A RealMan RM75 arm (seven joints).
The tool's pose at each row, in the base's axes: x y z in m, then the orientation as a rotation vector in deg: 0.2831, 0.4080, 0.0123, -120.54, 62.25, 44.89; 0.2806, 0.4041, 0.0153, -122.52, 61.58, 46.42; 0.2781, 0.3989, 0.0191, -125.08, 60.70, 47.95; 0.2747, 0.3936, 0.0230, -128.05, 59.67, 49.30; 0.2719, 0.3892, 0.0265, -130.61, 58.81, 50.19; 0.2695, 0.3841, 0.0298, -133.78, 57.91, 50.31; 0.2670, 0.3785, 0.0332, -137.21, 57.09, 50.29; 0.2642, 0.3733, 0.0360, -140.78, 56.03, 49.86; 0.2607, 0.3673, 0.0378, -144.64, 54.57, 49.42; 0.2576, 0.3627, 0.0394, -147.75, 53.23, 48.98; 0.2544, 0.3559, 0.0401, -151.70, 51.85, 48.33
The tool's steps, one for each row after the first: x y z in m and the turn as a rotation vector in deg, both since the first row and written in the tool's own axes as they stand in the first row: -0.0016, 0.0031, -0.0043, -2.30, -0.02, -0.21; -0.0031, 0.0066, -0.0100, -5.05, 0.20, -0.60; -0.0052, 0.0109, -0.0157, -8.02, 0.68, -1.17; -0.0070, 0.0144, -0.0206, -10.45, 1.26, -1.69; -0.0082, 0.0179, -0.0260, -12.97, 2.51, -2.50; -0.0093, 0.0217, -0.0318, -15.63, 3.99, -3.28; -0.0103, 0.0257, -0.0369, -18.21, 5.66, -4.30; -0.0105, 0.0309, -0.0418, -21.05, 7.36, -5.55; -0.0110, 0.0352, -0.0456, -23.31, 8.72, -6.64; -0.0098, 0.0409, -0.0504, -26.17, 10.60, -7.77
